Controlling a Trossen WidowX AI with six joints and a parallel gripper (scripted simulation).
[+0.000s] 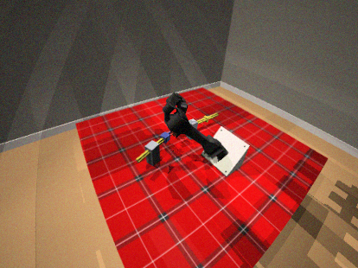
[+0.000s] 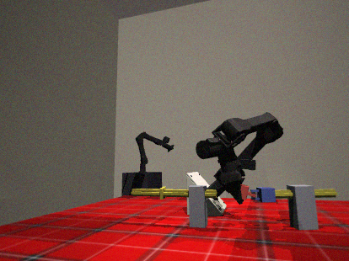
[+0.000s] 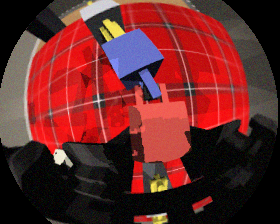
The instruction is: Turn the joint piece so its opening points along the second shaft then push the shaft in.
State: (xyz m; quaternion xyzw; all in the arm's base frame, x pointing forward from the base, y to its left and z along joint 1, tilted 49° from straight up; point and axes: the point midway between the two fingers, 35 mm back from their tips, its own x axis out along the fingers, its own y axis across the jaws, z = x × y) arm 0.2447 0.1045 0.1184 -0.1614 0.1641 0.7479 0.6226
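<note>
The red square joint piece is 1 cm to the left of my gripper tip and 3 cm above it.
</note>
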